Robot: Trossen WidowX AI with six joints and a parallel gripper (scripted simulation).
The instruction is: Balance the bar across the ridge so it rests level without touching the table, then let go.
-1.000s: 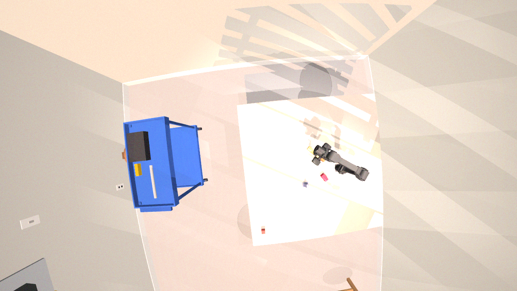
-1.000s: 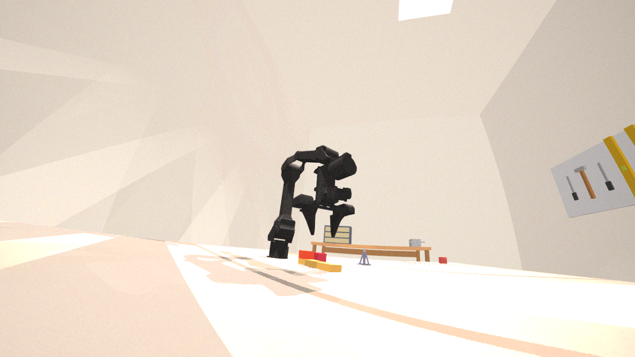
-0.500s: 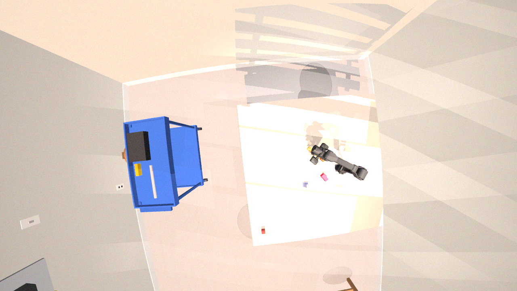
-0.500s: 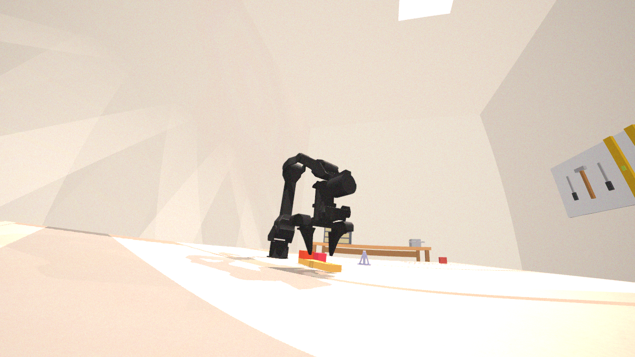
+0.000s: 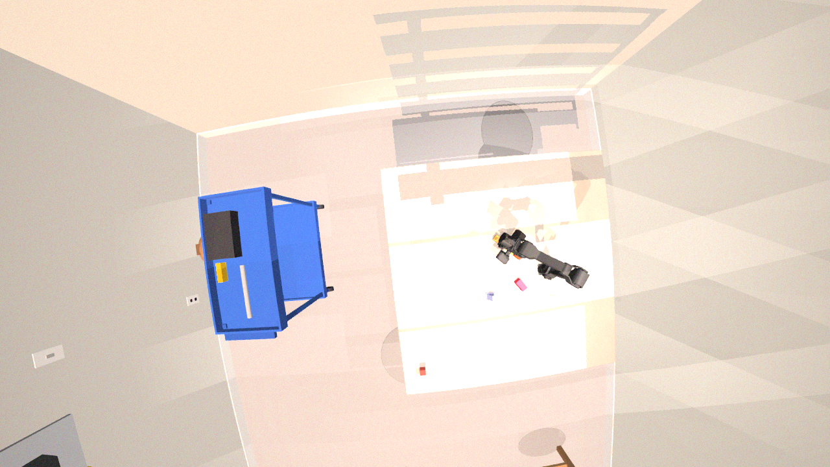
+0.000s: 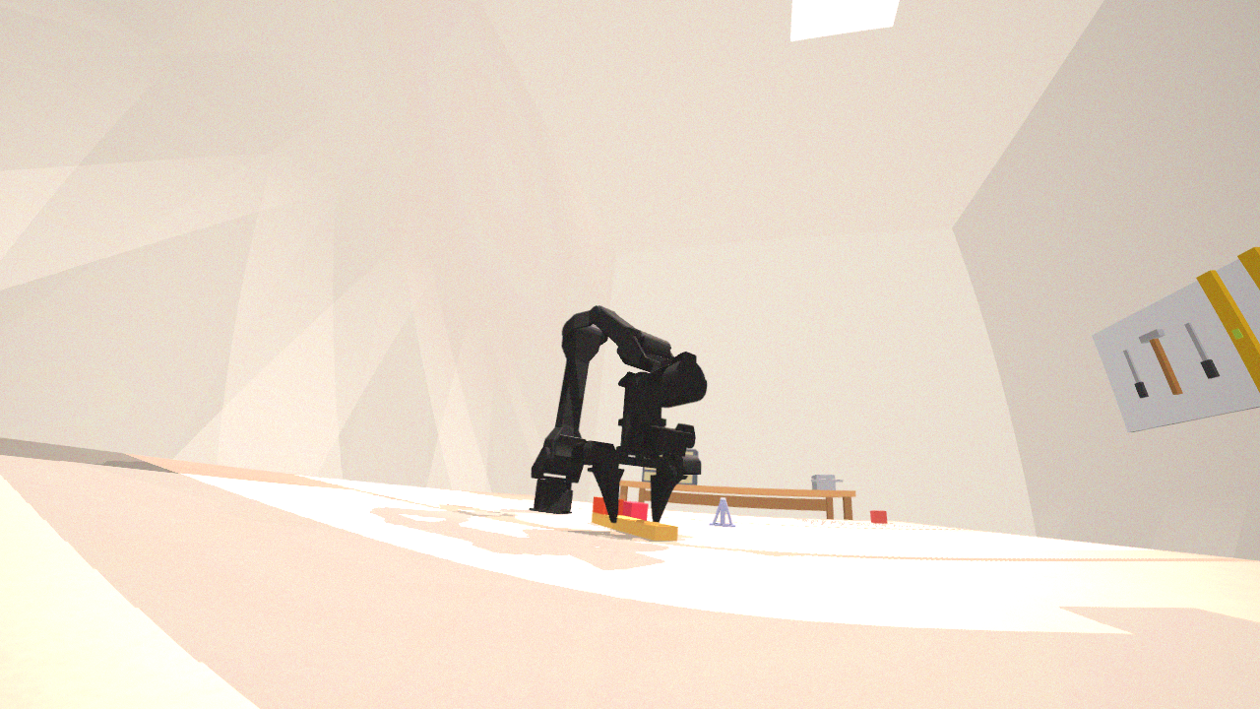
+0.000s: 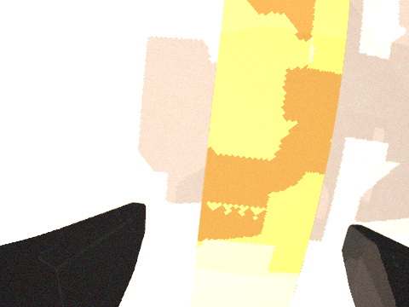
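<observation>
Right now my gripper tip is 27 cm to the right of the small ridge, 10 cm short of it and 2 cm below it.
</observation>
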